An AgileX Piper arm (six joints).
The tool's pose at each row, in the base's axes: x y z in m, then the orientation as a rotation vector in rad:
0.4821, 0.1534, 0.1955, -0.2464, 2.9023, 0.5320
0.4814, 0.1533, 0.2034, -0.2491, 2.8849, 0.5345
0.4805, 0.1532, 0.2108, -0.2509, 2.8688, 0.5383
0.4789, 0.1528, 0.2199, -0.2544, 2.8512, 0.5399
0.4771, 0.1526, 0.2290, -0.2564, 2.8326, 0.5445
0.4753, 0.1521, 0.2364, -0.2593, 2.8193, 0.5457
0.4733, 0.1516, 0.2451, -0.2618, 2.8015, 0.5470
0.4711, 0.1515, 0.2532, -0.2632, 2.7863, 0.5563
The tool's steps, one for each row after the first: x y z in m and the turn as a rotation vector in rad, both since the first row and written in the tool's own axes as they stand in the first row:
-0.0009, 0.0027, -0.0074, -0.0026, -0.0159, -0.0054
-0.0016, 0.0052, -0.0144, -0.0061, -0.0307, -0.0098
-0.0018, 0.0082, -0.0231, -0.0082, -0.0467, -0.0158
-0.0019, 0.0114, -0.0318, -0.0125, -0.0637, -0.0209
-0.0017, 0.0138, -0.0391, -0.0142, -0.0757, -0.0256
-0.0014, 0.0166, -0.0476, -0.0162, -0.0921, -0.0312
-0.0010, 0.0197, -0.0554, -0.0235, -0.1053, -0.0346

